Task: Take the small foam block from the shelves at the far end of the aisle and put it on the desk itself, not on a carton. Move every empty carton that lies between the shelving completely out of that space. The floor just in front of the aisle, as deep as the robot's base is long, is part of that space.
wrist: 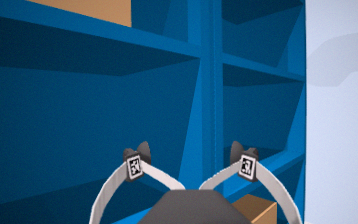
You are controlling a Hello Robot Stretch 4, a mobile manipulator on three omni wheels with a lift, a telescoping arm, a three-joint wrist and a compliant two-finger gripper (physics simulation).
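Places are measured from the robot's base along level axes (x ahead, y up, z right), in millimetres.
Where they show: hand, its tool point: [190, 157].
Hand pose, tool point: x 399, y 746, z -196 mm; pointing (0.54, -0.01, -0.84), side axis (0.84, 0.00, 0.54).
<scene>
Each offset is from my tool point to the centre of the thing. "*": to the spot under its first point.
My gripper [190, 154] is open, its two dark fingertips well apart with no thing between them. It is in front of the blue shelves [211, 100], whose upright and shelf boards show behind the fingers. The foam block, the desk and the aisle floor do not show in the wrist view. I cannot tell whether the brown boxes on the shelving are empty cartons.
A tan box @[* dx -57, dy +239, dz -234 mm] [95, 10] stands on an upper shelf at the top left, partly cut off. A brown box @[* dx +660, dy -437, dz -401 mm] [265, 214] shows at the bottom right, partly hidden by the gripper. A pale wall [332, 125] is at the right, beyond the shelf edge.
</scene>
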